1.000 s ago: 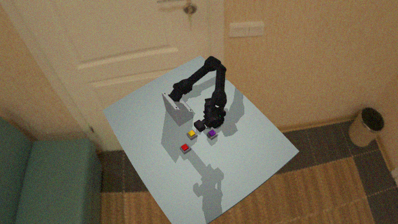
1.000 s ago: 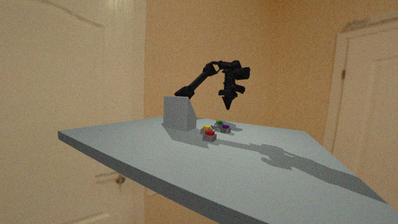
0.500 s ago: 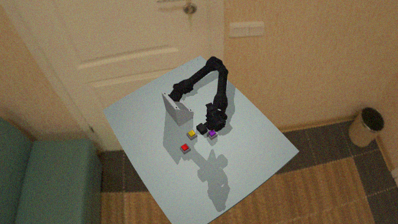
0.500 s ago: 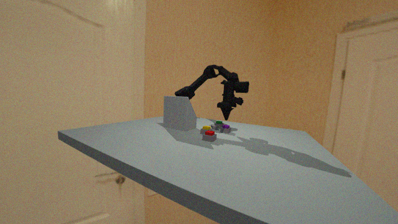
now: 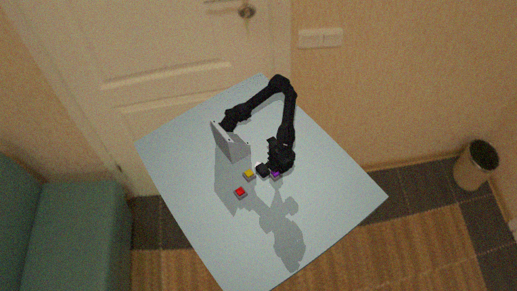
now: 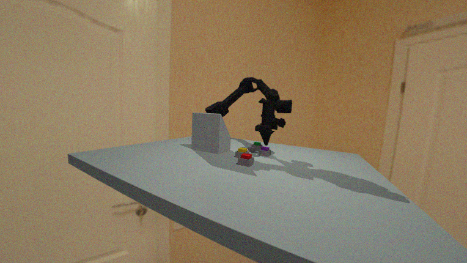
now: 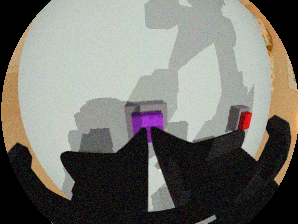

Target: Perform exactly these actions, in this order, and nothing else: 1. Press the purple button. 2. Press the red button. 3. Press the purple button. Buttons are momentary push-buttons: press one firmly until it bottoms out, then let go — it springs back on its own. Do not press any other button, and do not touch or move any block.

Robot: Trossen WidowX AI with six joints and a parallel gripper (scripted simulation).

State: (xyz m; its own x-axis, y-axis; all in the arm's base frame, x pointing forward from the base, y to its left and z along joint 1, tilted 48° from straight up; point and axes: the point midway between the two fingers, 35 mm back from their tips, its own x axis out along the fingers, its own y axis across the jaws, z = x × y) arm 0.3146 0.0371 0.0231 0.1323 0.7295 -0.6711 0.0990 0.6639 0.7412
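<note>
Now: gripper tip 2 cm above the purple button. From my gripper tip the other things lie so: green button (7 cm behind, 11 cm to the left, 2 cm below); then red button (4 cm behind, 19 cm to the right, 2 cm below); then yellow button (9 cm behind, 9 cm to the right, 2 cm below).
</note>
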